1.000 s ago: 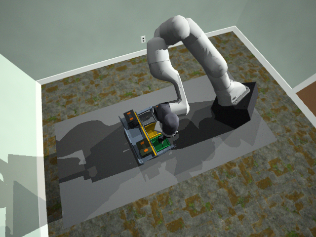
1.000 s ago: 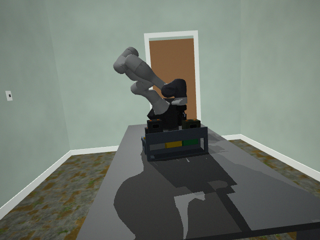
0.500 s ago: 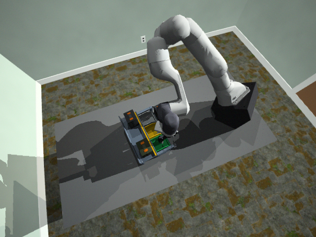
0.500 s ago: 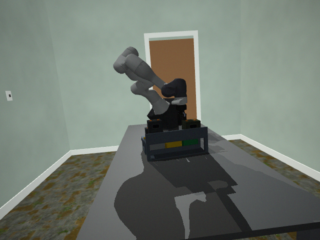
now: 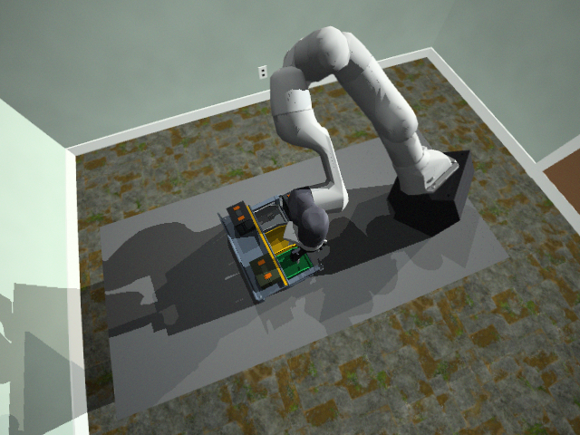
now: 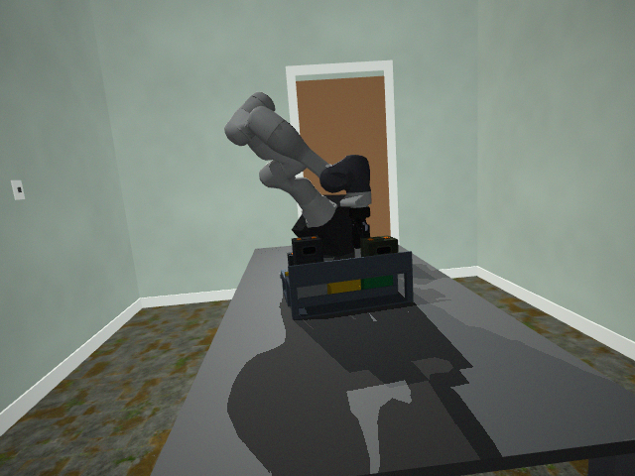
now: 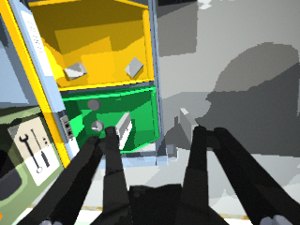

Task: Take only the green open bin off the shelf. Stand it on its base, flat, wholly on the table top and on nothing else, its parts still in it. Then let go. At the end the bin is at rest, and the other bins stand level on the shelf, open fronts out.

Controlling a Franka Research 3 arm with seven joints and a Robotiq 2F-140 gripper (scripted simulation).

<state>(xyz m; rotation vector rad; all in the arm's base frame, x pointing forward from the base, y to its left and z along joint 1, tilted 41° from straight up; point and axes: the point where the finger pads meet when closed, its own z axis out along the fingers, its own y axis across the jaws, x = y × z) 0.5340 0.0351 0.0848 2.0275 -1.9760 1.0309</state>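
Right now my hand is 80 mm short of the green open bin, 10 mm to the left of it and 40 mm above it. Also, from my hand: yellow rail 120 mm ahead, 120 mm to the right, 20 mm above; yellow bin 70 mm ahead, 120 mm to the right, 40 mm below.
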